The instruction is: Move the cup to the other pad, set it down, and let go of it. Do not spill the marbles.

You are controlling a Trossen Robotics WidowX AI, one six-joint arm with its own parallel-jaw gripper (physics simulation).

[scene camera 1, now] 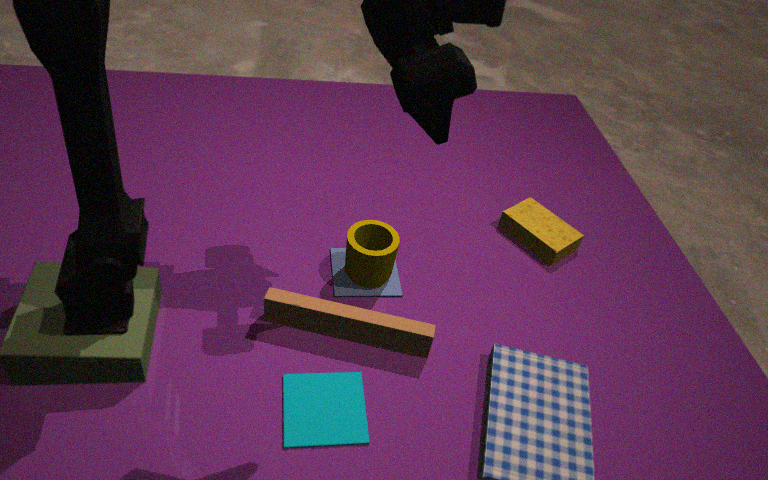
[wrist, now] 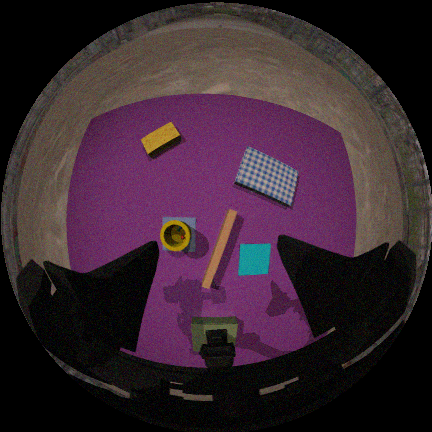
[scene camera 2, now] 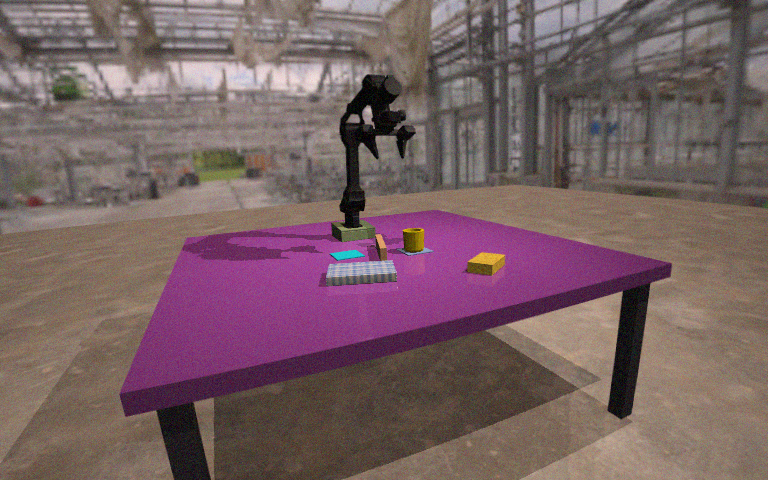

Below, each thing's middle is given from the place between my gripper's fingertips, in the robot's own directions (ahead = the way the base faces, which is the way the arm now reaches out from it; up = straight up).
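I see the teal pad (scene camera 1: 320, 409) 32 cm below my hand, 10 cm behind it and 12 cm to the right of it. The wooden bar (scene camera 1: 348, 322) is 2 cm to the right of my hand and 6 cm behind it, and it sits 30 cm below it. As for the yellow cup (wrist: 170, 237), that is 8 cm to the left of my hand, 1 cm behind it and 27 cm below it.
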